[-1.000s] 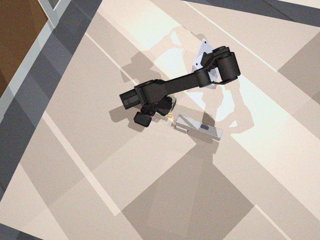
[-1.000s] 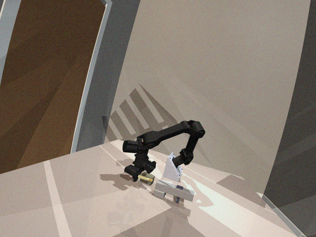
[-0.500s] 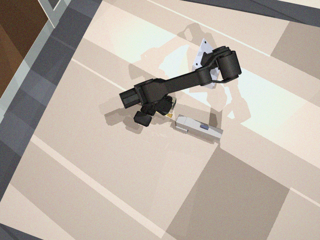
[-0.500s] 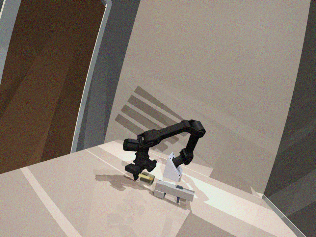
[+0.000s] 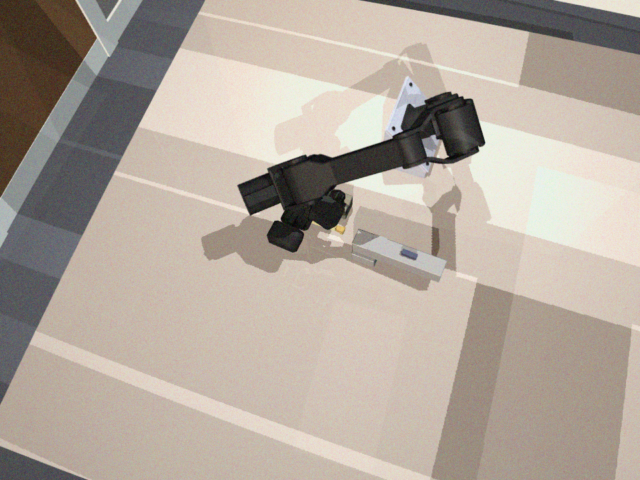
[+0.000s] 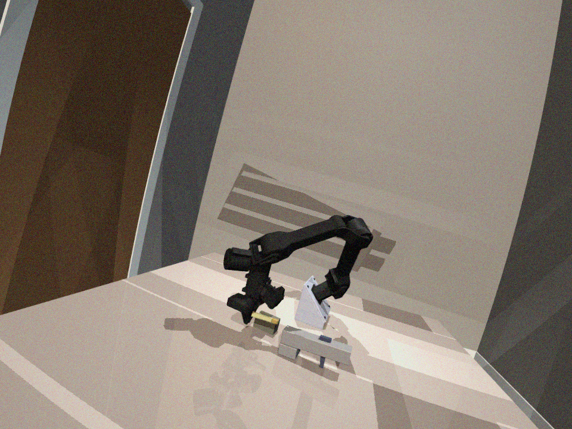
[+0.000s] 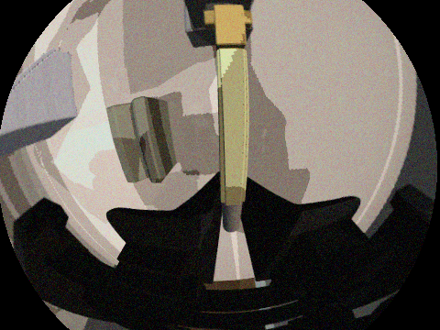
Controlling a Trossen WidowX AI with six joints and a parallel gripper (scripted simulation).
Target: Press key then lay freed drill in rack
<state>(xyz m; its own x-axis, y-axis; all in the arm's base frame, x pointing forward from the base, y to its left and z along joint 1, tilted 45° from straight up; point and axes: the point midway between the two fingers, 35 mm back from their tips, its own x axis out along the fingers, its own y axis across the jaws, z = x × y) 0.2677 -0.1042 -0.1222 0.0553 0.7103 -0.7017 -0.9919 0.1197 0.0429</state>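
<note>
Right now the drill is 4 cm to the left of my gripper tip and 4 cm above it. Also, from my gripper tip: olive rack: 7 cm behind, 4 cm to the left, 1 cm below; grey block: 2 cm ahead, 20 cm to the left, 2 cm above; dark blue key: 2 cm ahead, 23 cm to the left, 2 cm above.
</note>
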